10 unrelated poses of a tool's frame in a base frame.
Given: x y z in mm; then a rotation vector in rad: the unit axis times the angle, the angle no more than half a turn.
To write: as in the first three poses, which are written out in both.
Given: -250, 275, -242, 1.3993, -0.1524, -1.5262
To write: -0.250, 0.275, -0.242, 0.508, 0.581, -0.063, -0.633
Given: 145, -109, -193, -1.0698, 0.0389, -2.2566
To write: 0.145, -0.109, -0.193, 0.316, -0.406, 0.015, -0.857
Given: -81, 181, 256, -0.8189, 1.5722, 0.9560
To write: -0.081, 0.181, 0.256, 0.534, -0.344, 0.660, 0.401
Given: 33, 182, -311, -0.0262, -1.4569, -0.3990
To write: 0.033, 0.182, -0.311, 0.728, -0.012, -0.661, -0.181
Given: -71, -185, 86, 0.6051, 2.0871, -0.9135
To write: -0.071, -0.185, 0.086, 0.382, 0.237, 0.818, -0.358
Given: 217, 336, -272, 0.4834, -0.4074, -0.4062
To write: 0.217, 0.336, -0.272, 0.930, 0.236, -0.199, -0.198
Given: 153, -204, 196, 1.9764, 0.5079, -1.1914
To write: 0.153, -0.204, 0.196, 0.380, 0.774, 0.199, -0.466
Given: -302, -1, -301, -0.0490, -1.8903, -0.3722
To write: -0.302, -0.001, -0.301, 0.571, -0.021, -0.806, -0.159
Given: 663, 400, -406, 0.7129, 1.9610, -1.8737
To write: 0.663, 0.400, -0.406, 0.168, 0.251, 0.689, -0.659
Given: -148, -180, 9, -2.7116, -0.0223, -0.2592
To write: -0.148, -0.180, 0.009, 0.207, -0.974, -0.008, -0.093
